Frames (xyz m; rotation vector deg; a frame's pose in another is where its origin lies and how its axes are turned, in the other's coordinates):
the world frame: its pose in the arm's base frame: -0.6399 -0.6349 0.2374 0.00 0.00 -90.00
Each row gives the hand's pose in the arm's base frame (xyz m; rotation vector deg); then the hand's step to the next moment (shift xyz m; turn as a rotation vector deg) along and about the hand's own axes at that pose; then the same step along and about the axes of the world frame.
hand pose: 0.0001 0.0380 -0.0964 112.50 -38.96 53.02
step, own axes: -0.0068 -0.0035 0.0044 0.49 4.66 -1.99
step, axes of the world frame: 0.0012 0.0002 -0.0087 0.68 -3.84 3.27
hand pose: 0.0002 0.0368 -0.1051 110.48 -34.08 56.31
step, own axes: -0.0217 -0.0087 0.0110 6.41 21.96 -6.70
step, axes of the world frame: 0.0044 -0.0018 -0.0254 5.61 -14.66 17.94
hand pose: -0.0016 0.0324 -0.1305 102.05 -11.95 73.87
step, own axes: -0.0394 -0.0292 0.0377 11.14 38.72 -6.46
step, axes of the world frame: 0.0245 0.0253 -0.0509 13.88 -22.30 31.23
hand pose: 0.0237 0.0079 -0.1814 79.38 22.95 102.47
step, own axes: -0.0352 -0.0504 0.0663 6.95 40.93 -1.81
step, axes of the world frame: 0.0106 0.0830 -0.0342 19.46 -18.71 31.59
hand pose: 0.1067 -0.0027 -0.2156 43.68 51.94 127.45
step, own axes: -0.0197 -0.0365 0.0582 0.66 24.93 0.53
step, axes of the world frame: -0.0304 0.0647 0.0020 13.74 -7.95 19.24
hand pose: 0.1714 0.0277 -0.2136 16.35 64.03 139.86
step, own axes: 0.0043 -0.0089 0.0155 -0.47 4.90 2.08
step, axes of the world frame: -0.0175 0.0045 0.0034 1.66 -0.32 5.07
